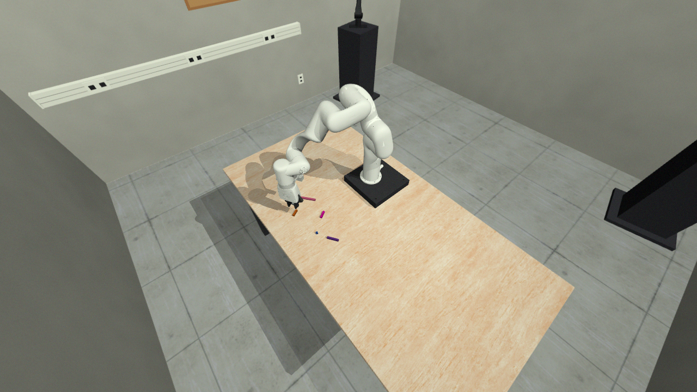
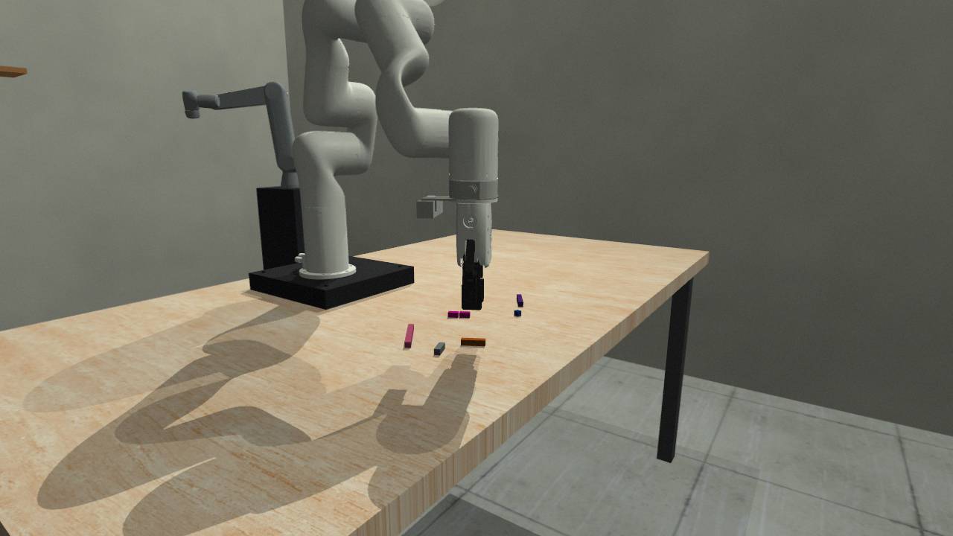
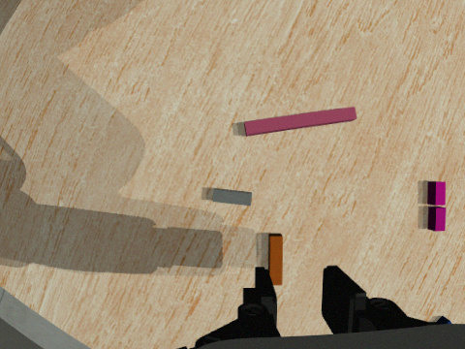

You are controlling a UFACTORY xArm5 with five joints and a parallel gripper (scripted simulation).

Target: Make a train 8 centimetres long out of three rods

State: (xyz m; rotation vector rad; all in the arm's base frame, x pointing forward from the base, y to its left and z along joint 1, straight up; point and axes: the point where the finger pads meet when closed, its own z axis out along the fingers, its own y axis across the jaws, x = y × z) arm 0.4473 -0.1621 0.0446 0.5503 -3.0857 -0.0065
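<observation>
Right now the orange rod is 80 mm below my hand. The rest, counted from my hand: grey rod: 80 mm below, 50 mm to the right, 30 mm behind; then pink rod: 110 mm behind, 80 mm below, 20 mm to the right; then blue rod: 180 mm to the left, 80 mm below, 10 mm ahead.
</observation>
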